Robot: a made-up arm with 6 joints.
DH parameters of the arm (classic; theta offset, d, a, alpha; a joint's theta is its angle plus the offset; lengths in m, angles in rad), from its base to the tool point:
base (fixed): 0.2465 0 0.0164 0
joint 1: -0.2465 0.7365 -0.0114 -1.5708
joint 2: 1.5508 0 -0.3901 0
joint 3: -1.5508 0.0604 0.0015 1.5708
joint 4: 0 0.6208 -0.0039 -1.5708
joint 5: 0 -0.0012 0.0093 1.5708
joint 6: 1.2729 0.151 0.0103 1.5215
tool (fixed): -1.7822 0.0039 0 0
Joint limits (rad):
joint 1: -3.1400..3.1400
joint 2: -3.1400..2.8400
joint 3: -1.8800..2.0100
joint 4: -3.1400..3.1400
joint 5: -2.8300..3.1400
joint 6: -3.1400..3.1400
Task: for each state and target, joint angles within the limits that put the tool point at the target. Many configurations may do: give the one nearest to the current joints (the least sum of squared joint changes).
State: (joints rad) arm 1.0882 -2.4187 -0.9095 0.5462 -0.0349 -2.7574
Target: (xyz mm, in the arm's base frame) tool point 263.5 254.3 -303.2
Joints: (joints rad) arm 0.6594 -2.9893 -0.7162 0.5505 -0.0690 -2.7553
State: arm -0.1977 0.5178 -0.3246 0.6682 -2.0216 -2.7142
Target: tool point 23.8 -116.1 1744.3
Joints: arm -0.7671 0.3023 -0.2155 1.0648 -1.5574 -2.6717
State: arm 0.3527 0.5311 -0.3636 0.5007 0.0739 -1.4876
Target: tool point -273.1 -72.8 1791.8
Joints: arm 0.4624 0.2575 -0.7832 0.4948 -0.0106 -1.4925
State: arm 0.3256 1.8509 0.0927 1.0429 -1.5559 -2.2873
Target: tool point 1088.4 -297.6 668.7
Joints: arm -0.2442 1.6643 0.0170 1.0194 -0.7902 -2.2271
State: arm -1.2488 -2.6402 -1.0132 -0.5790 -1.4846 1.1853
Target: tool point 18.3 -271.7 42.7
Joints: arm -1.9040 -2.4961 -1.3272 -0.1558 -1.6791 1.2133
